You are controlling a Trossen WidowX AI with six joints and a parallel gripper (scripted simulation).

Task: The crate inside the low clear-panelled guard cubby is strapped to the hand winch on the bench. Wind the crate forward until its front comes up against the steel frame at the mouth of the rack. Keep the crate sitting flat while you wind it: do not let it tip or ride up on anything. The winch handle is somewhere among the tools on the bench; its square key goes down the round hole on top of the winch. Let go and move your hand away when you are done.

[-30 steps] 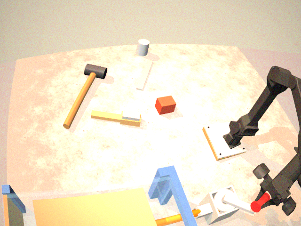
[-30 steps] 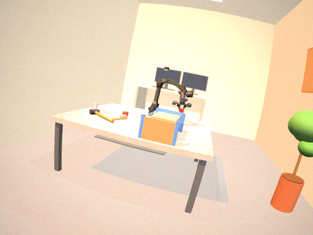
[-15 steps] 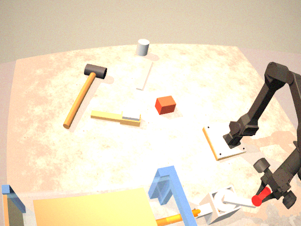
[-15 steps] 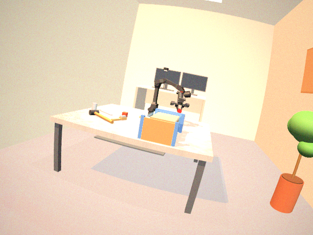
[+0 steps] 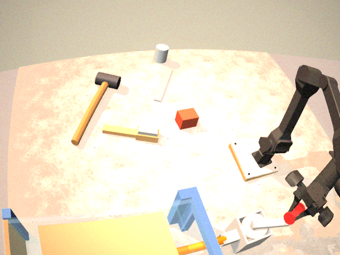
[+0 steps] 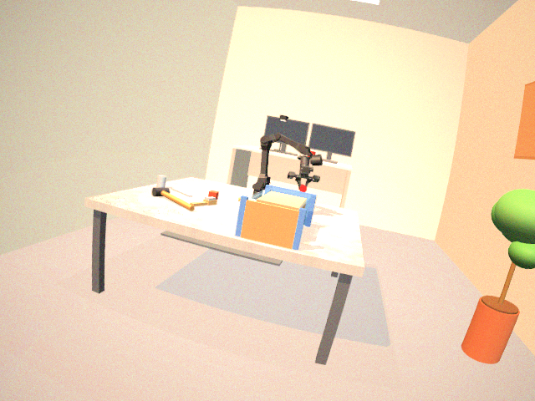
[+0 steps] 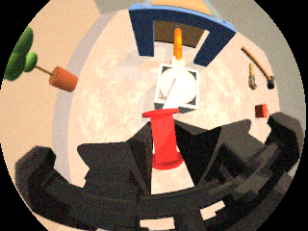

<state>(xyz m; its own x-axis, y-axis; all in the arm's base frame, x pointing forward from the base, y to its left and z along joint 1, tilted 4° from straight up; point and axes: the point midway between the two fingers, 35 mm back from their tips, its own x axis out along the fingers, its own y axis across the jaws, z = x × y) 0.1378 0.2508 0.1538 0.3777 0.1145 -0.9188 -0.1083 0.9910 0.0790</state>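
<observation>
The crank handle is 3 cm below my gripper tip, 2 cm to the right of it and 2 cm ahead of it. Round my gripper tip: yellow hand tool 51 cm to the right, 21 cm ahead, 12 cm below; hand winch 10 cm below, 6 cm ahead, 5 cm to the right; red knob 1 cm behind.
</observation>
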